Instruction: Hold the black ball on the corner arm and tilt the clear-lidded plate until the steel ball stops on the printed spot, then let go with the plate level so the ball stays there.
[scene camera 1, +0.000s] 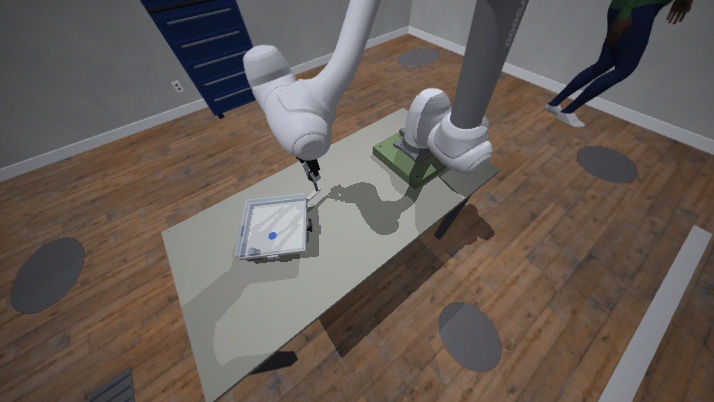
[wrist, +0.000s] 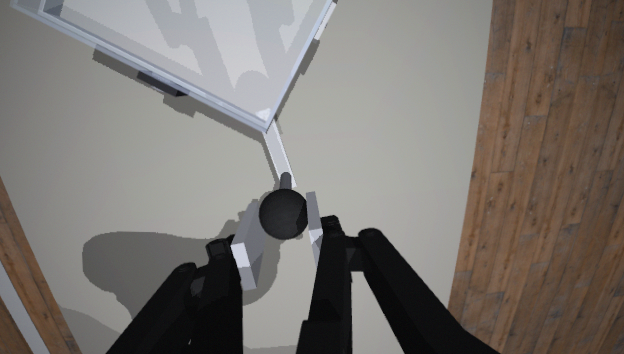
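Observation:
The clear-lidded plate (scene camera 1: 287, 214) (wrist: 200, 55) stands on the table, its corner arm (scene camera 1: 313, 194) (wrist: 278, 152) reaching out toward my gripper. The blue printed spot (scene camera 1: 272, 235) is on the plate floor. The grey steel ball (scene camera 1: 253, 251) is in the plate's near left corner region in the scene view, apart from the spot. The black ball (wrist: 283, 214) sits at the end of the corner arm. My gripper (scene camera 1: 317, 190) (wrist: 285, 214) is shut on the black ball, one finger pad on each side. The steel ball and the spot do not show in the wrist view.
The table (scene camera 1: 350, 260) (wrist: 390, 150) carries the plate and the green robot base (scene camera 1: 395, 162). A dark knob (scene camera 1: 310, 225) is at the plate's side. A blue drawer cabinet (scene camera 1: 205, 50) stands by the wall, and a person (scene camera 1: 620, 55) stands behind at the right.

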